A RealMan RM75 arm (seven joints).
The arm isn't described. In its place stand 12 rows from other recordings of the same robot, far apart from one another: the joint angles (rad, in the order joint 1, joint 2, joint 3, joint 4, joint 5, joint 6, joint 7), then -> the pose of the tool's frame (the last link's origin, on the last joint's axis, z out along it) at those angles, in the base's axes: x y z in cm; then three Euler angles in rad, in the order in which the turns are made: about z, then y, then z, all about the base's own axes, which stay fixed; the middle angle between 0 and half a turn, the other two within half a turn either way.
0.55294 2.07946 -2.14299 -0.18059 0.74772 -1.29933 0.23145 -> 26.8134 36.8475 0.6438 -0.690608 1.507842 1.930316
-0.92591 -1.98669 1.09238 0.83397 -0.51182 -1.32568 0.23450 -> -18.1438 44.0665 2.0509 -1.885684 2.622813 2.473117
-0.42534 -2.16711 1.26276 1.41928 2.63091 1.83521 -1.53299 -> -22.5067 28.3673 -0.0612 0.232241 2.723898 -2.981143
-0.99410 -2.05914 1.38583 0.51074 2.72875 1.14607 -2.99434 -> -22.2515 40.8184 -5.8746 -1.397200 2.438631 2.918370
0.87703 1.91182 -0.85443 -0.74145 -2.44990 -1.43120 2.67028 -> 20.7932 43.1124 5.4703 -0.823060 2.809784 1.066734
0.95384 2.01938 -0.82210 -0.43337 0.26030 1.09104 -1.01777 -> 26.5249 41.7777 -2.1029 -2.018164 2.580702 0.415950
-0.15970 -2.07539 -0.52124 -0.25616 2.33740 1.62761 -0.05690 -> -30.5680 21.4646 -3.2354 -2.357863 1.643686 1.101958
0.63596 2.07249 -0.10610 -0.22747 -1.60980 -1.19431 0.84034 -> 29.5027 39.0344 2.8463 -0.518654 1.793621 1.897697
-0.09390 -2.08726 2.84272 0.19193 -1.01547 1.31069 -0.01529 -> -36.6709 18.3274 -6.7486 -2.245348 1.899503 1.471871
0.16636 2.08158 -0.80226 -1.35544 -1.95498 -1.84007 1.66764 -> 26.9950 25.0198 8.6819 -0.564413 2.713235 2.159683
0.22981 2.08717 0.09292 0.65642 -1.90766 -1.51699 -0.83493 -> 22.8305 20.8434 -9.3450 -1.237339 1.671315 2.043820
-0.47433 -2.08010 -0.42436 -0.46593 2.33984 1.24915 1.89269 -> -20.3184 29.7300 -9.8393 -0.555417 1.907217 0.882581
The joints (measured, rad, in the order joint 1, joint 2, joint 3, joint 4, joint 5, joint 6, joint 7), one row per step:
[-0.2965 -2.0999 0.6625 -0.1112 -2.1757 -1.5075 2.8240]
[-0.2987 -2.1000 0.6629 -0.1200 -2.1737 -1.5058 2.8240]
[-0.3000 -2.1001 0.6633 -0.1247 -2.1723 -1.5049 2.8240]
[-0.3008 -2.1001 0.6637 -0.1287 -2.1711 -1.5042 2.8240]
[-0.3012 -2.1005 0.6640 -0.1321 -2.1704 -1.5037 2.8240]
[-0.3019 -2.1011 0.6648 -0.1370 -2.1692 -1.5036 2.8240]
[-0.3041 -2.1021 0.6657 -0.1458 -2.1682 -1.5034 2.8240]
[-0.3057 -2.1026 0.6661 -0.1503 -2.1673 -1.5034 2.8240]
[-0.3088 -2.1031 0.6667 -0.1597 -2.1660 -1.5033 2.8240]
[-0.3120 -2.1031 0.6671 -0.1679 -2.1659 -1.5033 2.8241]
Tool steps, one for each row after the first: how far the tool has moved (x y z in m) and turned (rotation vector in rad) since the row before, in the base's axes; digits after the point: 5 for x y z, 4 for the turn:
[0.00053 -0.00058 -0.00207 -0.0075 -0.0051 0.0025]
[0.00037 -0.00030 -0.00118 -0.0045 -0.0027 0.0009]
[0.00023 -0.00036 -0.00097 -0.0038 -0.0022 0.0010]
[0.00022 -0.00043 -0.00093 -0.0030 -0.0023 0.0012]
[0.00046 -0.00061 -0.00136 -0.0044 -0.0034 0.0009]
[0.00093 -0.00072 -0.00221 -0.0066 -0.0063 0.0016]
[0.00063 -0.00022 -0.00115 -0.0036 -0.0032 0.0001]
[0.00105 -0.00047 -0.00210 -0.0068 -0.0063 0.0009]
[0.00085 -0.00017 -0.00151 -0.0048 -0.0051 0.0009]

